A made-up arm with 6 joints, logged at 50 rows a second.
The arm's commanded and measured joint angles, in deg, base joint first. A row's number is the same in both.
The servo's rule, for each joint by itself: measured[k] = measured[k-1] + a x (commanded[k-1-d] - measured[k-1]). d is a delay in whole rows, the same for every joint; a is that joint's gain. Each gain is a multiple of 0.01, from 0.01 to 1. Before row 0 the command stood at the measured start. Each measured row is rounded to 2 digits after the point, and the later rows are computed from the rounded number. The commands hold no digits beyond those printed.
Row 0, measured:
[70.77, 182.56, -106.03, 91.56, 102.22, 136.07]
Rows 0 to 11, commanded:
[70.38, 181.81, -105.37, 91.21, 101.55, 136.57]
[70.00, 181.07, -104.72, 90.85, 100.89, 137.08]
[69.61, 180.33, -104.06, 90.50, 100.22, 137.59]
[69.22, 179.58, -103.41, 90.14, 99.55, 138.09]
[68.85, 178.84, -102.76, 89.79, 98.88, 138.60]
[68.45, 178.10, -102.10, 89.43, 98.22, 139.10]
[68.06, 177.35, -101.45, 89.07, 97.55, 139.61]
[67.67, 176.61, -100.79, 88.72, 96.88, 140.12]
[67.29, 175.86, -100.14, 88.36, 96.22, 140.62]
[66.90, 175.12, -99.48, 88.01, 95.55, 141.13]
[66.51, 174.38, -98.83, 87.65, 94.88, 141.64]
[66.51, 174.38, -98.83, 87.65, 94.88, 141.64]
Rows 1 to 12, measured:
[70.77, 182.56, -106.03, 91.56, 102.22, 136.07]
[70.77, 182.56, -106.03, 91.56, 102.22, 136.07]
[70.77, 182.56, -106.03, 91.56, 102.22, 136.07]
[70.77, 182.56, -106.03, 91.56, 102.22, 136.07]
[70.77, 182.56, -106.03, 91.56, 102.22, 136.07]
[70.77, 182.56, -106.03, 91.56, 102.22, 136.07]
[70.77, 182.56, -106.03, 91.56, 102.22, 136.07]
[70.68, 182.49, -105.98, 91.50, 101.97, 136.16]
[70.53, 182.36, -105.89, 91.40, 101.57, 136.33]
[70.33, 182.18, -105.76, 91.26, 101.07, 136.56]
[70.09, 181.95, -105.60, 91.08, 100.51, 136.84]
[69.82, 181.67, -105.40, 90.87, 99.91, 137.16]
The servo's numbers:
d 7
a 0.22 0.09 0.07 0.16 0.37 0.18

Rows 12 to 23, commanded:
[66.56, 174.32, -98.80, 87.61, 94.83, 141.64]
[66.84, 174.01, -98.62, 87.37, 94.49, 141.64]
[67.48, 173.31, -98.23, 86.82, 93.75, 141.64]
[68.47, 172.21, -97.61, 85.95, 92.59, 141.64]
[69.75, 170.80, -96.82, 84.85, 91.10, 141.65]
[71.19, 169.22, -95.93, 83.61, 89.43, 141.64]
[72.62, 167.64, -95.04, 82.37, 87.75, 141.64]
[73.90, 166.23, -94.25, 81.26, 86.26, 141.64]
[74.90, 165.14, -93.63, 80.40, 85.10, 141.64]
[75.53, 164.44, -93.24, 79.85, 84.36, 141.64]
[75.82, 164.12, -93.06, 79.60, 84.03, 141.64]
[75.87, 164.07, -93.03, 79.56, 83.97, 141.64]
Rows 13 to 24, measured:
[69.52, 181.35, -105.17, 90.64, 99.28, 137.51]
[69.20, 180.99, -104.91, 90.39, 98.64, 137.89]
[68.86, 180.60, -104.62, 90.12, 97.99, 138.29]
[68.51, 180.17, -104.31, 89.84, 97.34, 138.71]
[68.16, 179.72, -103.97, 89.55, 96.68, 139.15]
[67.80, 179.24, -103.61, 89.25, 96.01, 139.60]
[67.52, 178.80, -103.28, 88.99, 95.59, 139.97]
[67.31, 178.40, -102.97, 88.77, 95.31, 140.27]
[67.21, 178.00, -102.67, 88.55, 95.01, 140.52]
[67.27, 177.58, -102.36, 88.27, 94.54, 140.72]
[67.53, 177.10, -102.03, 87.90, 93.82, 140.89]
[68.02, 176.53, -101.67, 87.41, 92.81, 141.03]

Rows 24 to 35, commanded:
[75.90, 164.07, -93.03, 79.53, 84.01, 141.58]
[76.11, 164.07, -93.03, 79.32, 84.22, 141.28]
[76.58, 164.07, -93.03, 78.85, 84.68, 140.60]
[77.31, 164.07, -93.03, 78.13, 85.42, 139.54]
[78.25, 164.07, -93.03, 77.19, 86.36, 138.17]
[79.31, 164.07, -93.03, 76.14, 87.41, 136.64]
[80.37, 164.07, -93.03, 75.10, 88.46, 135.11]
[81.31, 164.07, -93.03, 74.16, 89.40, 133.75]
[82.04, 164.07, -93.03, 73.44, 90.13, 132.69]
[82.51, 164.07, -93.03, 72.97, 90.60, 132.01]
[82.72, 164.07, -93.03, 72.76, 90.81, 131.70]
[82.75, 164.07, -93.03, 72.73, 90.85, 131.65]
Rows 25 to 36, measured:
[68.72, 175.87, -101.27, 86.80, 91.56, 141.14]
[69.58, 175.13, -100.83, 86.09, 90.15, 141.23]
[70.53, 174.33, -100.37, 85.32, 88.71, 141.30]
[71.49, 173.50, -99.90, 84.53, 87.37, 141.36]
[72.38, 172.68, -99.43, 83.78, 86.26, 141.41]
[73.14, 171.91, -98.98, 83.11, 85.43, 141.45]
[73.74, 171.20, -98.56, 82.54, 84.89, 141.48]
[74.22, 170.56, -98.17, 82.06, 84.56, 141.50]
[74.64, 169.98, -97.81, 81.62, 84.43, 141.46]
[75.07, 169.45, -97.48, 81.18, 84.52, 141.31]
[75.56, 168.97, -97.17, 80.69, 84.85, 140.99]
[76.15, 168.53, -96.88, 80.13, 85.41, 140.48]

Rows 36 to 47, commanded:
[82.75, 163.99, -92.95, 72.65, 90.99, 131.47]
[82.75, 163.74, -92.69, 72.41, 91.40, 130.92]
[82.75, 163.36, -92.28, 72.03, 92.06, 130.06]
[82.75, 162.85, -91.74, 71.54, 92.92, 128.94]
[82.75, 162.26, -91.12, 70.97, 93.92, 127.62]
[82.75, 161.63, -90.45, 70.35, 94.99, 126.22]
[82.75, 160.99, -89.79, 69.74, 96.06, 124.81]
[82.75, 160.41, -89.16, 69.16, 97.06, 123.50]
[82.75, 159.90, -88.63, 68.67, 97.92, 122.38]
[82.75, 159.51, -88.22, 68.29, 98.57, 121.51]
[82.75, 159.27, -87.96, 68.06, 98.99, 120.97]
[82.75, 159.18, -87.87, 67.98, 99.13, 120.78]
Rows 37 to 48, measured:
[76.85, 168.13, -96.61, 79.49, 86.15, 139.79]
[77.62, 167.76, -96.36, 78.79, 87.00, 138.95]
[78.43, 167.43, -96.13, 78.05, 87.89, 138.01]
[79.22, 167.13, -95.91, 77.31, 88.72, 137.05]
[79.94, 166.85, -95.71, 76.62, 89.42, 136.14]
[80.55, 166.60, -95.52, 76.00, 89.93, 135.34]
[81.03, 166.37, -95.35, 75.48, 90.27, 134.68]
[81.41, 166.16, -95.18, 75.03, 90.54, 134.10]
[81.70, 165.94, -95.01, 74.61, 90.86, 133.53]
[81.93, 165.71, -94.82, 74.20, 91.30, 132.91]
[82.11, 165.45, -94.60, 73.77, 91.90, 132.20]
[82.25, 165.16, -94.36, 73.32, 92.65, 131.38]

